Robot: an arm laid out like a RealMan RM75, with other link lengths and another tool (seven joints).
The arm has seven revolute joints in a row. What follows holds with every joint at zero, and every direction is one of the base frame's. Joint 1 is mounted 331.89 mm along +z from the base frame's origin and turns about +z. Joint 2 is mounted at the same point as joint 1 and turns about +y. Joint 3 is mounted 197.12 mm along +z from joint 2 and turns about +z. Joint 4 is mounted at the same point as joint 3 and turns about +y. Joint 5 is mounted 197.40 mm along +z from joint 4 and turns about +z. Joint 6 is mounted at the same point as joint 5 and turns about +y. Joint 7 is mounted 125.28 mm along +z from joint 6 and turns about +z. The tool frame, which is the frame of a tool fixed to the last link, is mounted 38.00 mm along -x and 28.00 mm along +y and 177.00 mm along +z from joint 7; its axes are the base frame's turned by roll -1.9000, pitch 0.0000 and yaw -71.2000 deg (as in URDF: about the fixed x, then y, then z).
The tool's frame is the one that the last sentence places.
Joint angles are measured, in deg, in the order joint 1, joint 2, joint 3, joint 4, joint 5, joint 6, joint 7. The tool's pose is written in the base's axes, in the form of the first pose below.
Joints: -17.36 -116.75 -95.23 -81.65 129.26 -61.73 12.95
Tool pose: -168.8 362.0 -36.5 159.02 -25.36 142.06
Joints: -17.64 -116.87 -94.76 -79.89 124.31 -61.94 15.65
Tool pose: -152.4 352.3 -46.5 158.62 -21.23 140.97
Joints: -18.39 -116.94 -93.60 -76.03 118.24 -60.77 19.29
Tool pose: -137.4 343.5 -59.9 157.79 -16.75 140.26
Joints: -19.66 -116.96 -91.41 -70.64 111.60 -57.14 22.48
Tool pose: -124.3 342.3 -74.1 155.67 -12.98 141.18
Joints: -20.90 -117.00 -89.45 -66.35 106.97 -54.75 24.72
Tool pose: -118.1 339.6 -85.8 154.92 -10.50 142.00
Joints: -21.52 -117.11 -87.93 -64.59 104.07 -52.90 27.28
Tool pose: -111.9 339.5 -91.9 154.19 -9.80 140.96
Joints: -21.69 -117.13 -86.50 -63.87 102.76 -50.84 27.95
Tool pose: -110.0 341.9 -95.7 153.50 -9.99 140.96
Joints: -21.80 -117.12 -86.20 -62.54 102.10 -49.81 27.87
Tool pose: -114.5 344.0 -97.7 153.19 -9.99 142.38
